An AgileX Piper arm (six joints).
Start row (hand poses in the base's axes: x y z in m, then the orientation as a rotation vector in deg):
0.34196 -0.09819 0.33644 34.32 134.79 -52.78
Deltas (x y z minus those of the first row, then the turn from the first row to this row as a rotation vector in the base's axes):
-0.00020 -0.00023 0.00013 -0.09 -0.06 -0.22
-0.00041 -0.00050 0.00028 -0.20 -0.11 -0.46
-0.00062 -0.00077 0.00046 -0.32 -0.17 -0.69
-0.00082 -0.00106 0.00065 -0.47 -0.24 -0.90
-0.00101 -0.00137 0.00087 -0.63 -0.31 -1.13
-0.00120 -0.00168 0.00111 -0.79 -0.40 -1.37
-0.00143 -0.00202 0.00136 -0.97 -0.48 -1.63
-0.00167 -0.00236 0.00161 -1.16 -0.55 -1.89
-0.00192 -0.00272 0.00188 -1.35 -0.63 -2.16
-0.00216 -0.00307 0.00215 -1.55 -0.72 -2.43
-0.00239 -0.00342 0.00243 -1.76 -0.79 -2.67
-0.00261 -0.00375 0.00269 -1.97 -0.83 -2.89
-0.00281 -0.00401 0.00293 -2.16 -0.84 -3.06
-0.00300 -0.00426 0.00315 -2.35 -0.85 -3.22
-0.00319 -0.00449 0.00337 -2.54 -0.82 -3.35
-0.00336 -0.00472 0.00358 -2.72 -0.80 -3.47
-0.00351 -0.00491 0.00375 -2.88 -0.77 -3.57
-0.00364 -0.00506 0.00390 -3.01 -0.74 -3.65
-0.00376 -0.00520 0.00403 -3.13 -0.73 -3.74
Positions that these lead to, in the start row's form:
0.34176 -0.09842 0.33657 34.57 134.66 -52.95
0.34155 -0.09869 0.33672 34.84 134.53 -53.15
0.34134 -0.09896 0.33690 35.10 134.38 -53.36
0.34114 -0.09925 0.33709 35.32 134.21 -53.58
0.34095 -0.09956 0.33731 35.56 134.03 -53.83
0.34076 -0.09987 0.33755 35.82 133.83 -54.07
0.34053 -0.10021 0.33780 36.09 133.62 -54.34
0.34029 -0.10055 0.33805 36.35 133.41 -54.63
0.34004 -0.10091 0.33832 36.63 133.20 -54.92
0.33980 -0.10126 0.33859 36.91 132.96 -55.22
0.33957 -0.10161 0.33887 37.15 132.75 -55.52
0.33935 -0.10194 0.33913 37.34 132.56 -55.83
0.33915 -0.10220 0.33937 37.48 132.41 -56.11
0.33896 -0.10245 0.33959 37.60 132.27 -56.39
0.33877 -0.10268 0.33981 37.67 132.16 -56.67
0.33860 -0.10291 0.34002 37.74 132.05 -56.93
0.33845 -0.10310 0.34019 37.79 131.97 -57.17
0.33832 -0.10325 0.34034 37.82 131.90 -57.37
0.33820 -0.10339 0.34047 37.88 131.82 -57.54

